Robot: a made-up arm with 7 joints.
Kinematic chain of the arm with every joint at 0, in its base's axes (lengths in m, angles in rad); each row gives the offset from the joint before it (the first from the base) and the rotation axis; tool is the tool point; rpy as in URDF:
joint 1: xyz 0 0 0.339 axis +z
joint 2: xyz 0 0 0 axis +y
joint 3: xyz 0 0 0.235 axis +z
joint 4: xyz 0.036 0 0 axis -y
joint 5: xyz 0.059 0 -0.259 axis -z
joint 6: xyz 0 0 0 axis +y
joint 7: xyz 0.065 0 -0.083 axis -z
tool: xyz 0 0 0 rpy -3.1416 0 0
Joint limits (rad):
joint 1: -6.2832..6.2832
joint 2: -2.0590..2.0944
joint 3: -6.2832..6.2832
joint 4: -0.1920..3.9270
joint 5: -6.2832..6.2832
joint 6: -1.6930..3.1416
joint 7: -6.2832..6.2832
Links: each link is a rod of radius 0.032 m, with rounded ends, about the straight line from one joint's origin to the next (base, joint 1, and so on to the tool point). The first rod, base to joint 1, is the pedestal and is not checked.
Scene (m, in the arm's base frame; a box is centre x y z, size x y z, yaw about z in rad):
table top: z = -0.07
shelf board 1: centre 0.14 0.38 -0 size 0.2 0.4 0.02 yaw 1.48
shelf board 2: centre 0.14 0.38 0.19 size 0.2 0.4 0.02 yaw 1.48
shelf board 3: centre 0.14 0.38 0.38 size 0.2 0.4 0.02 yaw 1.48
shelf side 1: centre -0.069 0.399 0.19 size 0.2 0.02 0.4 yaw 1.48
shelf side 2: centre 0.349 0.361 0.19 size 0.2 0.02 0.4 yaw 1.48
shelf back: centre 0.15 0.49 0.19 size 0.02 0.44 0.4 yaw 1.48
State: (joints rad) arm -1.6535 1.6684 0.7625 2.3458 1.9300 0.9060 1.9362
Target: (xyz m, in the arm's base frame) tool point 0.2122 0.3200 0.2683
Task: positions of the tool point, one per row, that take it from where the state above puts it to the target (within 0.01 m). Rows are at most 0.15 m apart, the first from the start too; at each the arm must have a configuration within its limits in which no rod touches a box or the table.
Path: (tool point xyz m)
1: 0.2511 -0.4537 0.1065
2: 0.3341 -0.3485 0.1055
3: 0.3830 -0.2263 0.1208
4: 0.3920 -0.1000 0.1493
5: 0.3602 0.0162 0.1866
6: 0.2923 0.1086 0.2278
7: 0.1982 0.1660 0.2683
8: 0.2150 0.2119 0.2691
9: 0.2201 0.2644 0.2699
10: 0.2122 0.3200 0.2683

